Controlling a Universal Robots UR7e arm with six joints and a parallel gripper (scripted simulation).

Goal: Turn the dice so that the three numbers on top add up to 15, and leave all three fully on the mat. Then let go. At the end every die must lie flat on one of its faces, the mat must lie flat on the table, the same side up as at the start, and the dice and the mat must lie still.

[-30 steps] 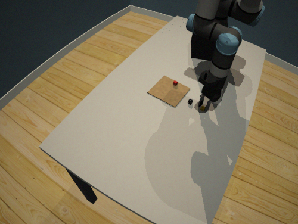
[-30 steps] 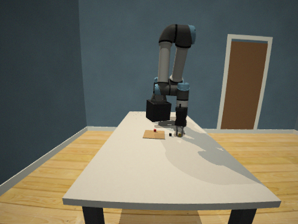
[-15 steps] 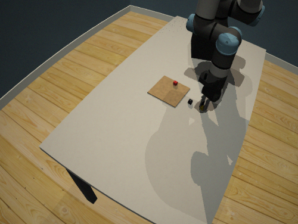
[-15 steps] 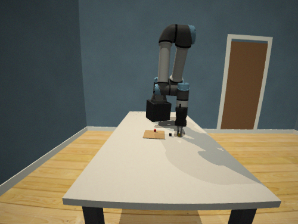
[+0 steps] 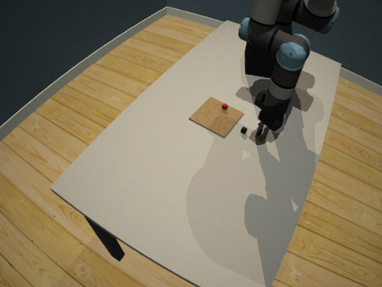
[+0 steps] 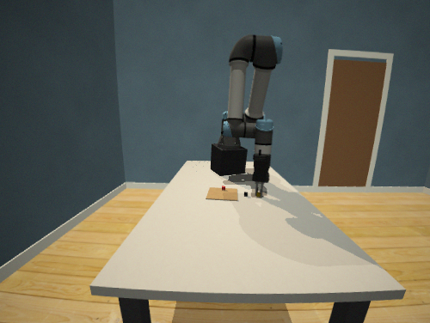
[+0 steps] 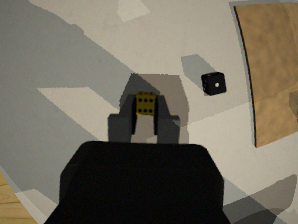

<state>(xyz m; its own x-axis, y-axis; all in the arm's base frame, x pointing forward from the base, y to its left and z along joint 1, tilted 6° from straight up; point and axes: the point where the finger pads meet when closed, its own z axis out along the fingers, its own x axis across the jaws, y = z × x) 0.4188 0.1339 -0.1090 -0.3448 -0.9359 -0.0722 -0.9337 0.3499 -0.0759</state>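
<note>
Right now my hand is 170 mm to the left of the brown mat, 20 mm above it and 10 mm past it. Also, from my hand: black die (60 mm to the right, 10 mm below); yellow die (10 mm below); red die (160 mm to the right, 60 mm behind, 10 mm below).
</note>
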